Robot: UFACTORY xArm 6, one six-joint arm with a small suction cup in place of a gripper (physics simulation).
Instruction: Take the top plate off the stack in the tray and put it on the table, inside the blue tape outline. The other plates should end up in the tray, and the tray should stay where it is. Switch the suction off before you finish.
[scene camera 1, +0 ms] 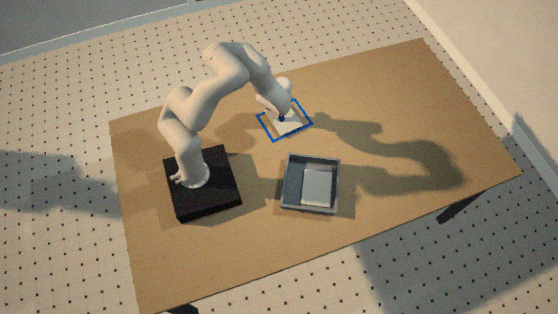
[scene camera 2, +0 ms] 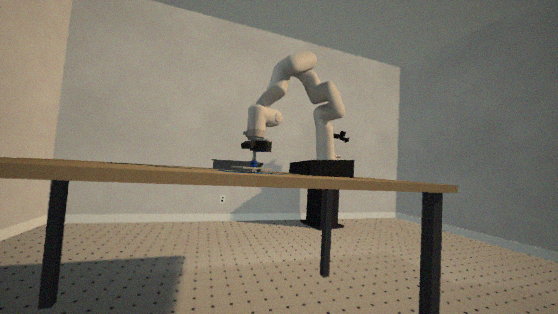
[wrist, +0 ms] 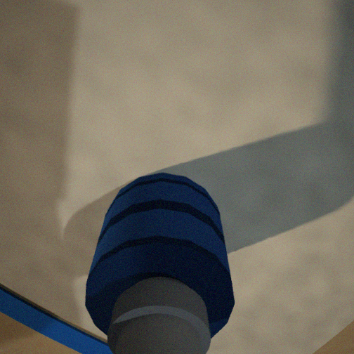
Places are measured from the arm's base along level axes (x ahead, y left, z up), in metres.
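Pixels of known places: hand at its tool point: (scene camera 1: 281,120) (scene camera 2: 253,169); arm's base at its link origin: (scene camera 1: 194,174) (scene camera 2: 325,161).
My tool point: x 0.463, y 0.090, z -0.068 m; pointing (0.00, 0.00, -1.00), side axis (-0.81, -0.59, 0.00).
For each thing: its middle in the pictures, then the offset to it from my tool point. "spot": a spot on its surface instead.
- blue tape outline at a spot on its surface: (scene camera 1: 293,132) spot: dx +0.018, dy -0.079, dz -0.011 m
- grey tray at the middle of its body: (scene camera 1: 310,184) (scene camera 2: 239,165) dx -0.063, dy -0.342, dz +0.013 m
My suction cup (scene camera 1: 281,119) (scene camera 2: 254,166) (wrist: 162,192) is pressed on the top face of a pale square plate (scene camera 1: 290,125) (scene camera 2: 242,168) (wrist: 175,90) and is shut on it. The plate is at table level or very close above it; a small gap cannot be told. In scene camera 1 it lies within the blue tape outline (scene camera 1: 293,132) (wrist: 45,320), its far part hidden by the arm. The outline's strip shows beside the plate in the wrist view. The grey tray (scene camera 1: 310,210) (scene camera 2: 225,164) holds a pale plate or plates (scene camera 1: 317,187) toward its right side; how many cannot be told.
The arm's black base block (scene camera 1: 205,200) (scene camera 2: 320,168) stands left of the tray in scene camera 1. The tray's walls rise between the outline and the front edge of the wooden table (scene camera 1: 240,255) (scene camera 2: 150,172). The arm's shadow falls across the table to the right.
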